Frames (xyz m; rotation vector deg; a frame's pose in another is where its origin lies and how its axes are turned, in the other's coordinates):
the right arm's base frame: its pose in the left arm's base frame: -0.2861 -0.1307 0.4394 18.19 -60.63 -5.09
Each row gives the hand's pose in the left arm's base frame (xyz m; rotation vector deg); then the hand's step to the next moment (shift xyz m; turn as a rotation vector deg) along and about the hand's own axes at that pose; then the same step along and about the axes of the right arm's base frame.
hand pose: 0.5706 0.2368 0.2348 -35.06 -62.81 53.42
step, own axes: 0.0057 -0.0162 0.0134 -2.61 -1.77 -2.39
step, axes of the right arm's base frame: 0.0149 0.0034 0.0155 1.31 -3.32 -1.71
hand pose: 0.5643 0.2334 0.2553 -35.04 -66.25 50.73
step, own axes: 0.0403 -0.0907 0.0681 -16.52 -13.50 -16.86
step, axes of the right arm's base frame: 0.0830 0.0217 0.0844 10.76 -21.94 -11.93
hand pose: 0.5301 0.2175 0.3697 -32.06 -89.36 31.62
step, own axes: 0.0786 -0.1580 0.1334 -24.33 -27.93 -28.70
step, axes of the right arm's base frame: 0.0764 -0.0108 0.2073 23.58 -36.75 -17.01
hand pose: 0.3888 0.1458 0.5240 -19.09 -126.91 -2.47
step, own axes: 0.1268 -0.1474 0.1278 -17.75 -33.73 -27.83
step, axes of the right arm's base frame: -0.0549 -0.0638 0.2169 25.81 -38.55 -8.67
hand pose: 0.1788 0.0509 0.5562 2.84 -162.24 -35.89
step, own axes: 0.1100 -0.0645 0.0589 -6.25 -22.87 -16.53
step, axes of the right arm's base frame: -0.0958 -0.0478 0.0909 13.72 -25.42 -0.97
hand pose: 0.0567 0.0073 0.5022 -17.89 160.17 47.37
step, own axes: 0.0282 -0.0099 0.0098 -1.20 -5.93 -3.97
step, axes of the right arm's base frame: -0.0270 -0.0106 0.0122 3.05 -6.56 -0.13
